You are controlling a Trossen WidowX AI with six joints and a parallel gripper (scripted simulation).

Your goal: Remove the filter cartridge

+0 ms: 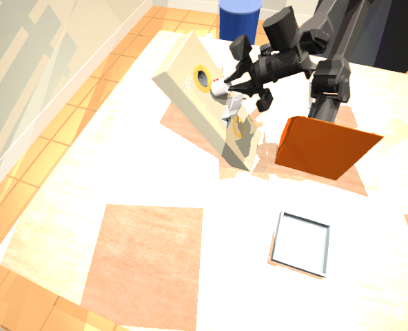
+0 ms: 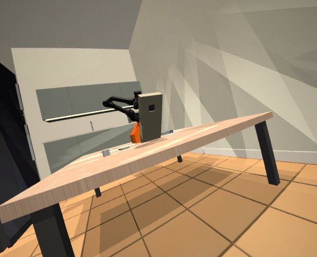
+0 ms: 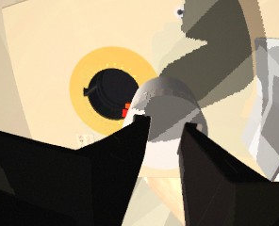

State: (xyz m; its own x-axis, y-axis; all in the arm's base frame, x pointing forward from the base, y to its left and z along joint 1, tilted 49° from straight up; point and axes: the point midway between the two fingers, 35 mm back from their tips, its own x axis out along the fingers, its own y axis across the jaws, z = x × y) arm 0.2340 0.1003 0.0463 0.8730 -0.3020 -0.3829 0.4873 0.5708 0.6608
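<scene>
Right now my gripper tip is 1 cm short of the round filter cartridge and 1 cm above it. The rest, counted from my gripper tip: grey tray: 36 cm behind, 24 cm to the left, 27 cm below.
</scene>
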